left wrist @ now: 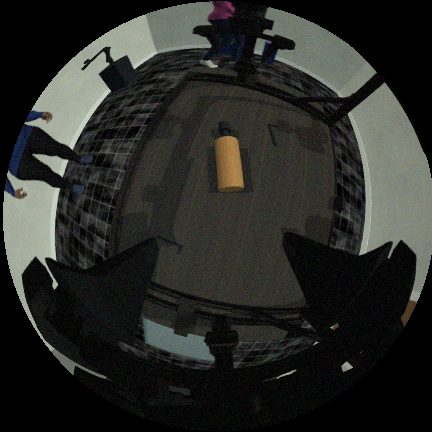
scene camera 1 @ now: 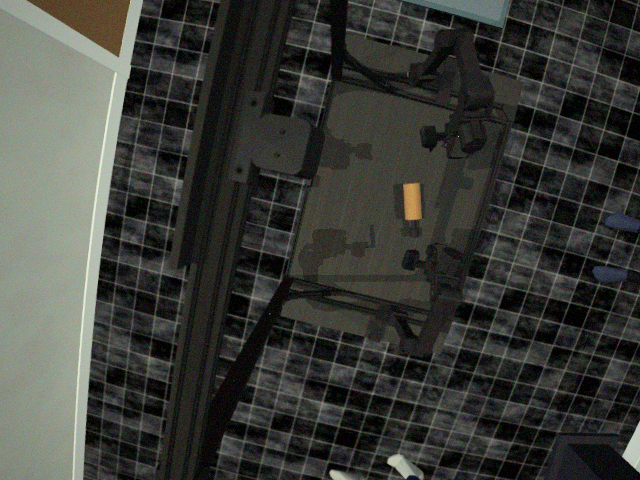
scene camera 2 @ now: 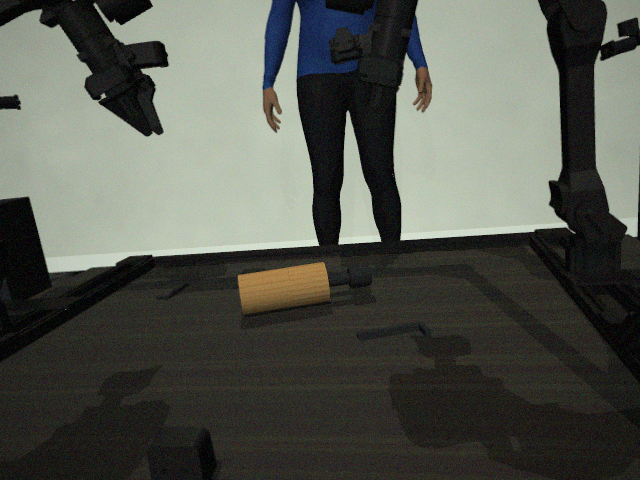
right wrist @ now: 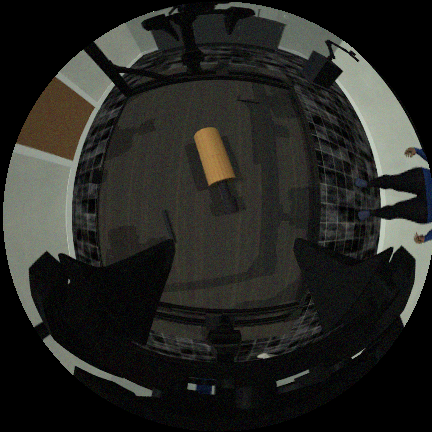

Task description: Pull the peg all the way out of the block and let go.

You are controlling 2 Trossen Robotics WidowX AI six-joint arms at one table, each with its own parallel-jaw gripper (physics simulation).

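Pixels of known places: left gripper, between the fingertips: point(left wrist: 220, 241) point(scene camera 1: 444, 150) point(scene camera 2: 155, 134) point(right wrist: 203, 35); right gripper, between the fingertips: point(left wrist: 238, 58) point(scene camera 2: 369, 128) point(right wrist: 236, 245); left arm's base, origin of its link: point(left wrist: 220, 323) point(scene camera 1: 416, 77) point(right wrist: 194, 69); right arm's base, origin of its link: point(left wrist: 242, 79) point(scene camera 1: 390, 312) point(scene camera 2: 594, 272) point(right wrist: 223, 321).
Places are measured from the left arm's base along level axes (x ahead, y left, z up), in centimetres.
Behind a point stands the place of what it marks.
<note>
The block point(scene camera 1: 412, 201) {z 4.6, x 49.1, y -4.7 cm} point(scene camera 2: 284, 288) {z 2.4, x 49.3, y -7.0 cm} point(left wrist: 229, 164) {z 4.7, x 47.5, y -3.7 cm} point(right wrist: 214, 156) {z 4.7, x 50.8, y -3.8 cm} is an orange wooden cylinder lying on its side on the table. The dark peg point(scene camera 1: 413, 228) {z 2.3, x 60.2, y -3.9 cm} point(scene camera 2: 359, 277) {z 1.8, x 61.9, y -5.1 cm} point(left wrist: 224, 127) {z 3.0, x 60.7, y -3.3 cm} point(right wrist: 226, 197) {z 3.0, x 60.4, y -3.7 cm} sticks out of one end, with a short stretch of shaft and its thicker knob showing; the rest is hidden inside. My left gripper point(scene camera 2: 155, 133) {z 28.5, x 32.5, y 0.0 cm} point(left wrist: 220, 241) {z 28.5, x 32.5, y 0.0 cm} is open and empty, high above the table, off the block's end away from the peg. My right gripper point(right wrist: 236, 245) {z 25.7, x 65.9, y -5.3 cm} is open and empty, above the table on the peg's side, apart from the peg.
A dark bent bar point(scene camera 1: 372, 236) {z -1.2, x 63.1, y -20.4 cm} point(scene camera 2: 390, 331) {z -1.5, x 63.0, y -20.7 cm} point(right wrist: 169, 225) {z -1.2, x 63.0, y -19.8 cm} lies beside the block. Another thin dark bar point(scene camera 2: 173, 292) {z -1.4, x 28.0, y 11.9 cm} point(left wrist: 170, 243) {z -1.3, x 28.2, y 13.1 cm} point(right wrist: 248, 101) {z -1.7, x 28.9, y 13.6 cm} lies off the block's other end. Dark frame rails edge the table. A dark box-shaped thing point(scene camera 2: 175, 454) {z 2.7, x 38.3, y -46.9 cm} shows at scene camera 2's bottom.
</note>
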